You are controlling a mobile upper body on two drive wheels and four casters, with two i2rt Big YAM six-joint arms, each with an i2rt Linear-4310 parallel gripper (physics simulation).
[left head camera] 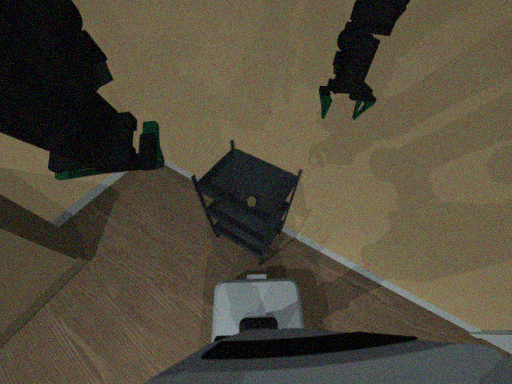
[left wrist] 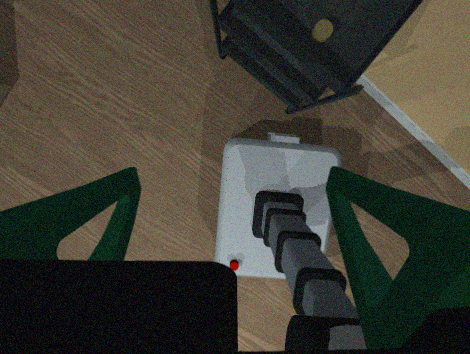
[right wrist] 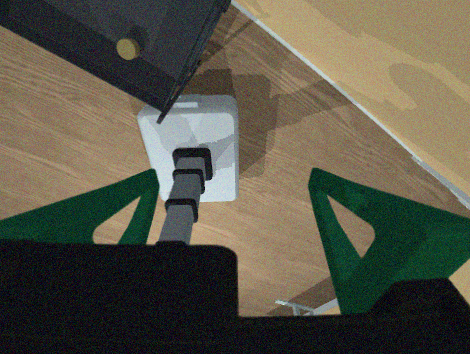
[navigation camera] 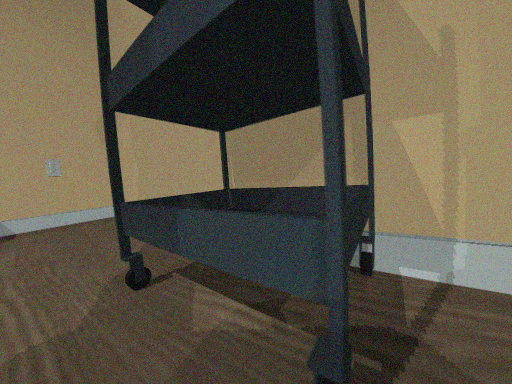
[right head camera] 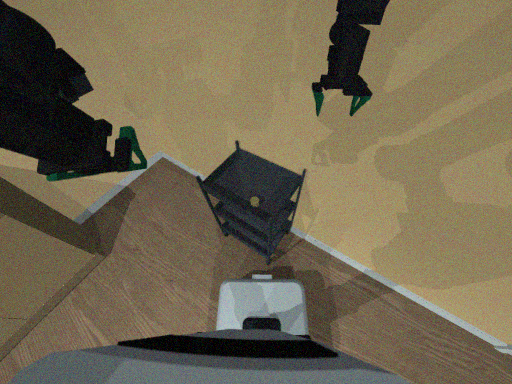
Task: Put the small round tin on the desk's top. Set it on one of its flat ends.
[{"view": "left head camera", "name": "left gripper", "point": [135,166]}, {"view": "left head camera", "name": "right gripper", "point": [338,118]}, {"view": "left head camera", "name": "dark wheeled cart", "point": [237,176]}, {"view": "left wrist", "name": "left gripper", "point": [233,177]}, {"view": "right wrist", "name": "right gripper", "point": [233,176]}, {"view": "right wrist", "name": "dark wheeled cart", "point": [170,46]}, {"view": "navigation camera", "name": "dark wheeled cart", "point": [217,72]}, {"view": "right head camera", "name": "left gripper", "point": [121,167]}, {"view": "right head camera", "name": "right gripper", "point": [334,115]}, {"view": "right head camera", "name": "dark wheeled cart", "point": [243,175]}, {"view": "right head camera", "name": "tan cabinet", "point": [53,253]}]
